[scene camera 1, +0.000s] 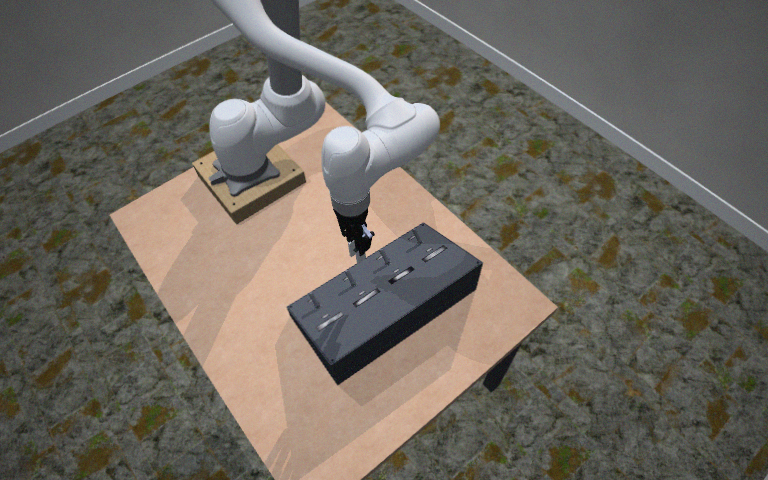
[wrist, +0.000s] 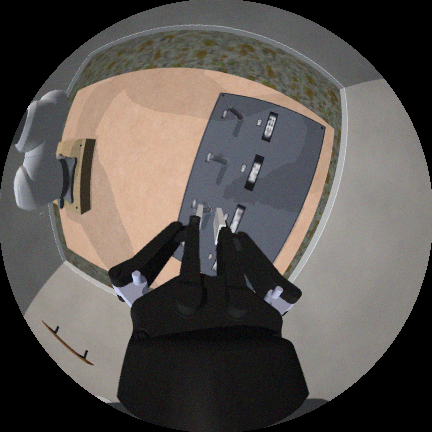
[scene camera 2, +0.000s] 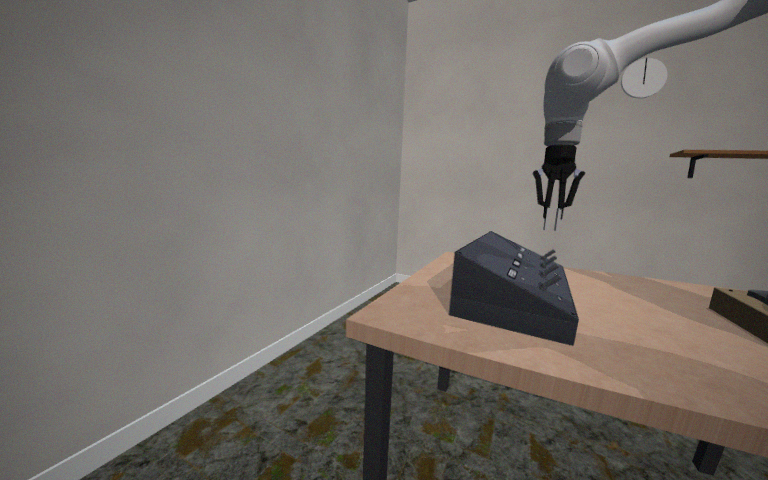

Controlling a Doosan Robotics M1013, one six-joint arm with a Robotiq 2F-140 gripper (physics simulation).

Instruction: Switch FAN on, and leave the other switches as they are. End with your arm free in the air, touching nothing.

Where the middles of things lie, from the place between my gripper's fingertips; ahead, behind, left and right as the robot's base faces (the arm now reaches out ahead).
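I consider the dark sloped switch box (scene camera 1: 354, 324) and where my hand is relative to it. My hand is 70 mm short of the box and 30 mm to the right of it, and it is also 120 mm above it.
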